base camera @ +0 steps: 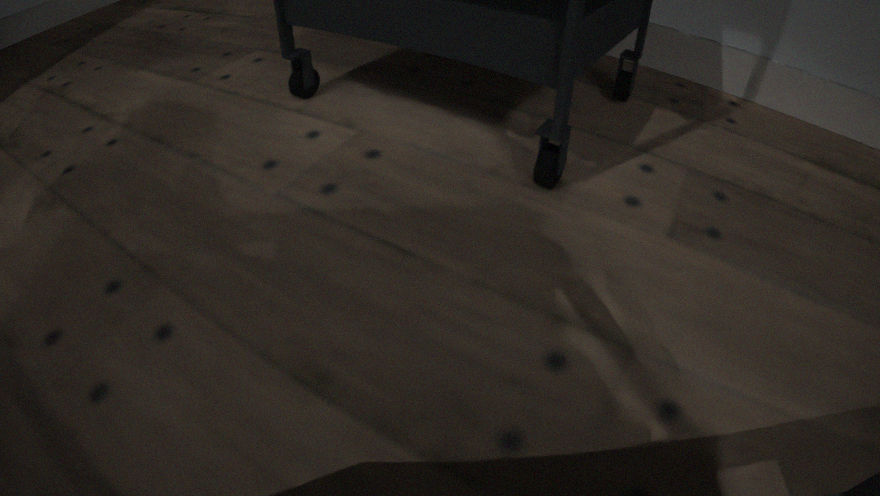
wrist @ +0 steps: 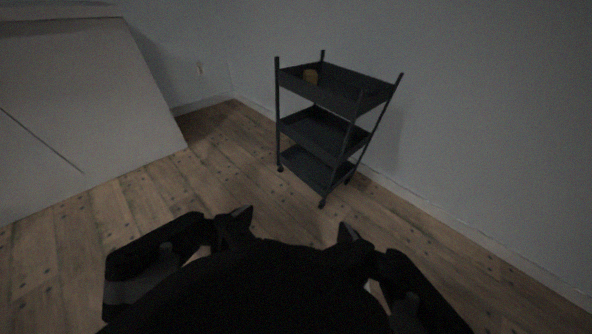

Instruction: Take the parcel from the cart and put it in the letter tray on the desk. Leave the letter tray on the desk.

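Places are measured from the arm's base along level axes (x ahead, y right, z down), in centimetres.
Where they show: gripper, fingertip midpoint: (wrist: 294, 223).
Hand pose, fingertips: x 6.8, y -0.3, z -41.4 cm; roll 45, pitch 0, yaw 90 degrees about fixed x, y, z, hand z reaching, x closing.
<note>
After its pixels a point has its place.
The parcel (wrist: 310, 76) @[x 85.8, y -5.7, z -31.0 cm], a small orange-brown block, sits on the top shelf of the dark cart, near its left end in the wrist view. The three-shelf cart (base camera: 431, 30) @[x 66.0, y 0.4, z 23.6 cm] (wrist: 325, 96) @[x 64.4, y 2.5, z -30.9 cm] stands beside the wall; in the base camera view its lowest part and casters show at the top. My gripper (wrist: 294, 223) @[x 6.8, y -0.3, z -41.4 cm] is open with its fingers wide apart and no object between them. It is some distance from the cart and the parcel. The letter tray does not show in either view.
A large pale piece of furniture (wrist: 75, 90) @[x 60.7, y -120.8, z -20.1 cm] stands at the left in the wrist view; I cannot tell whether it is the desk. A wall (wrist: 475, 125) @[x 78.4, y 75.6, z -22.8 cm] runs behind the cart and along the right. The wooden floor (base camera: 369, 277) @[x 42.8, y -5.9, z 39.6 cm] (wrist: 215, 170) @[x 72.5, y -69.4, z 39.7 cm] has dark spots and shadows.
</note>
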